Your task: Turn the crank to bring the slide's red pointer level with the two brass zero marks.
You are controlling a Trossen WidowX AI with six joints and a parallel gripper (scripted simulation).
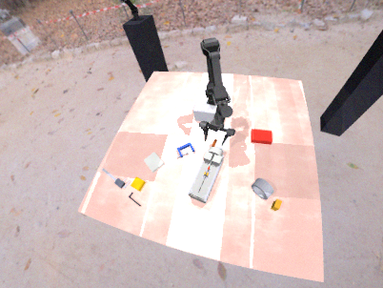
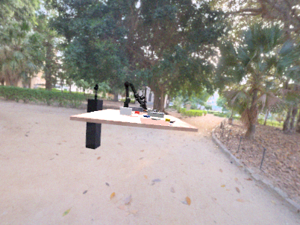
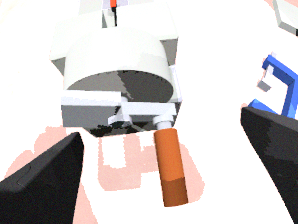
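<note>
Right now the crank handle is 30 mm below my gripper tip and 20 mm behind it. Round my gripper tip: white tile (310 mm to the right, 180 mm ahead, 90 mm below); then red pointer (130 mm ahead, 20 mm to the left, 20 mm below); then red block (240 mm to the left, 200 mm behind, 90 mm below).
</note>
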